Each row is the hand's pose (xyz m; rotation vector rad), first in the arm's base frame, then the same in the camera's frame.
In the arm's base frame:
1: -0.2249 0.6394 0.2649 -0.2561 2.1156 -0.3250
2: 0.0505 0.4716 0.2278 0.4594 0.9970 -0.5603
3: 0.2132 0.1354 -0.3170 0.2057 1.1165 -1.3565
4: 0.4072 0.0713 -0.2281 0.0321 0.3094 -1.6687
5: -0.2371 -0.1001 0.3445 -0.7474 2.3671 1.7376
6: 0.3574 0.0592 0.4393 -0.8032 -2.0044 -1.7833
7: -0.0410 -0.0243 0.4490 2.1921 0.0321 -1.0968
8: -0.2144 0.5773 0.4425 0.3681 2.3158 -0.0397
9: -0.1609 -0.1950 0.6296 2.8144 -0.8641 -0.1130
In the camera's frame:
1: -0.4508 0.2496 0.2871 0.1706 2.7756 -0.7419
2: -0.3566 -0.0306 0.1529 0.4584 1.4397 -1.2744
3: -0.7095 -0.3705 -0.2901 -0.0189 1.5674 -2.0257
4: -0.5524 -0.5278 -0.3052 -0.5403 0.7267 -2.1879
5: -0.7339 -0.3888 0.5435 -0.4375 -2.5055 -1.6551
6: -0.2018 -0.5527 0.2645 -1.7883 -1.5572 -1.3878
7: -0.5054 -0.4270 0.5049 1.7173 -0.3329 -1.9907
8: -0.3668 0.1802 0.4408 1.0128 2.7322 -0.6113
9: -0.5562 -0.5256 0.7575 2.1602 -1.3333 -0.9240

